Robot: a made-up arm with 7 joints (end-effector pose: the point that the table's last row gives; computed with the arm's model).
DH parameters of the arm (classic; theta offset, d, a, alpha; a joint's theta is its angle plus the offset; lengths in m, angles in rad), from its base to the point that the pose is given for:
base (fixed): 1.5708 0.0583 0 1.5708
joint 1: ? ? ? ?
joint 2: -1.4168 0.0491 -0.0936 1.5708
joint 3: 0 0.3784 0.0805 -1.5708
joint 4: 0 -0.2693 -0.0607 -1.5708
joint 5: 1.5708 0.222 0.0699 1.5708
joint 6: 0 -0.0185 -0.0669 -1.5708
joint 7: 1.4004 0 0.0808 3.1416
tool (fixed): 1.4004 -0.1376 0 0
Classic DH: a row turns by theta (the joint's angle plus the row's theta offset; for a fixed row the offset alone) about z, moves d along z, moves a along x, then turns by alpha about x.
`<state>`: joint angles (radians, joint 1 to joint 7).
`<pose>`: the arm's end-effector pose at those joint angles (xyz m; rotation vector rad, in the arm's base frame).
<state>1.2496 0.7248 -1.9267 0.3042 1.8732 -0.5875 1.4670</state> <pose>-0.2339 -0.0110 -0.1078 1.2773 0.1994 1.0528</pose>
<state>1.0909 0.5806 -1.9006 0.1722 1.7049 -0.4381 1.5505</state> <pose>-0.1643 -0.0484 -0.1743 0.9876 0.0688 1.1781</pose>
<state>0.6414 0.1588 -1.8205 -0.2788 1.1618 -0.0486 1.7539</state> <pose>0.0687 -0.1691 -0.2392 0.1513 -0.4797 1.4616</pose>
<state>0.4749 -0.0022 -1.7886 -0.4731 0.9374 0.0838 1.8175</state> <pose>0.1420 -0.2117 -0.2168 -0.1658 -0.7174 1.5538</pose>
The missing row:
joint 1: -1.4168 0 0.221 3.1416
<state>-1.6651 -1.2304 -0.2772 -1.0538 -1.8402 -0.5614 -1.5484</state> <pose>0.2896 0.1198 0.2095 0.3491 1.6397 -2.5317</pose>
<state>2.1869 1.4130 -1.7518 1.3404 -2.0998 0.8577 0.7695</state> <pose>-0.2836 -0.4700 0.2051 0.0368 1.8286 0.8093</pose>
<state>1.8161 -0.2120 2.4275 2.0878 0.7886 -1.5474 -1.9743</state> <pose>-0.3633 -0.4745 0.0400 -1.7131 -0.6262 -1.8558</pose>
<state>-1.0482 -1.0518 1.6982 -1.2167 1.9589 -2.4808 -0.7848</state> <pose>-0.1923 -0.1333 0.0905 -0.8088 -1.0955 0.8847</pose>
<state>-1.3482 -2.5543 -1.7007 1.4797 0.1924 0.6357 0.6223</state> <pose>-0.2705 -0.7394 -0.0606 -0.9285 2.1904 -1.0011</pose>
